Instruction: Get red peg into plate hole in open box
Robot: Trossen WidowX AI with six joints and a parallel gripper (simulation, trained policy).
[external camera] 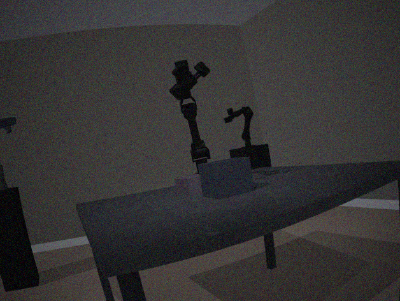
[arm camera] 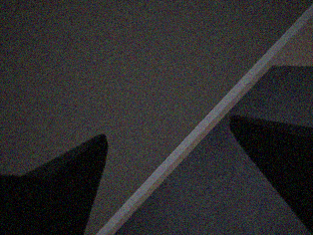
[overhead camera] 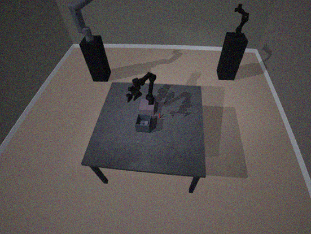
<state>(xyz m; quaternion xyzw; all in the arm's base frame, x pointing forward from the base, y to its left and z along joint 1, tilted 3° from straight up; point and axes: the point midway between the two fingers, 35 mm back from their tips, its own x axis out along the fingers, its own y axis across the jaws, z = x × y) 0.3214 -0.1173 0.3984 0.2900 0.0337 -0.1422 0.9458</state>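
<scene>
Right now the red peg is 180 mm behind my gripper tip, 260 mm to the left of it and 440 mm below it. From my gripper tip the other things lie so: plate: 40 mm behind, 90 mm to the left, 430 mm below.
</scene>
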